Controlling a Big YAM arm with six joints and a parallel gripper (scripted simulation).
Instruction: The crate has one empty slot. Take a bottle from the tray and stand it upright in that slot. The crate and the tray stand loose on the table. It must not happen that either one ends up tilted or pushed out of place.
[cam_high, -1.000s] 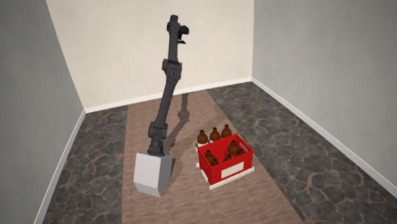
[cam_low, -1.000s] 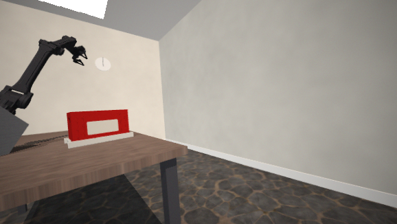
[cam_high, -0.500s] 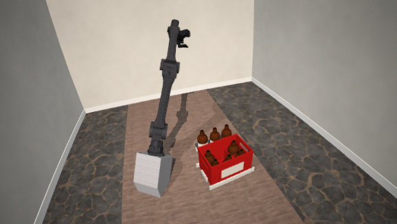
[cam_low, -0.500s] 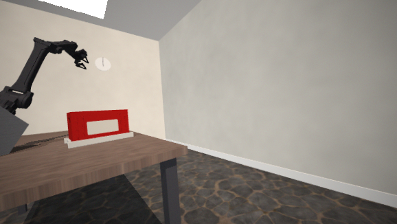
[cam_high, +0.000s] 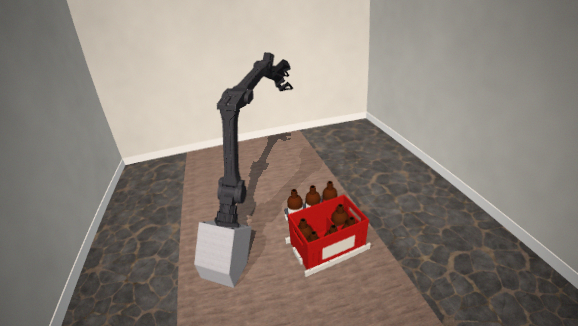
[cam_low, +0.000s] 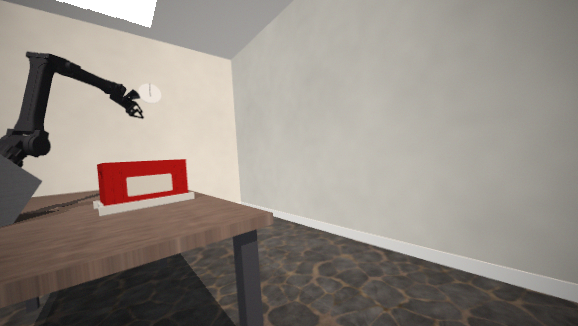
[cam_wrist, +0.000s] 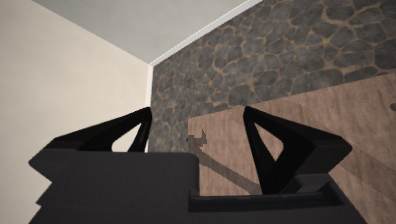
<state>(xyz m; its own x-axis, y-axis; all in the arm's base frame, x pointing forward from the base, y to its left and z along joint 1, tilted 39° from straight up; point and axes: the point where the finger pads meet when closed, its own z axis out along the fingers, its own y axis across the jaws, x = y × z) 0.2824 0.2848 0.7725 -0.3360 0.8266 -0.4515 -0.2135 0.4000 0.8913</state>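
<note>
Now: the red crate 740 mm to the right of my hand, 450 mm below it and 50 mm behind it. From my hand the other things lie so: grey tray: 520 mm below, 500 mm to the right, 40 mm behind.
</note>
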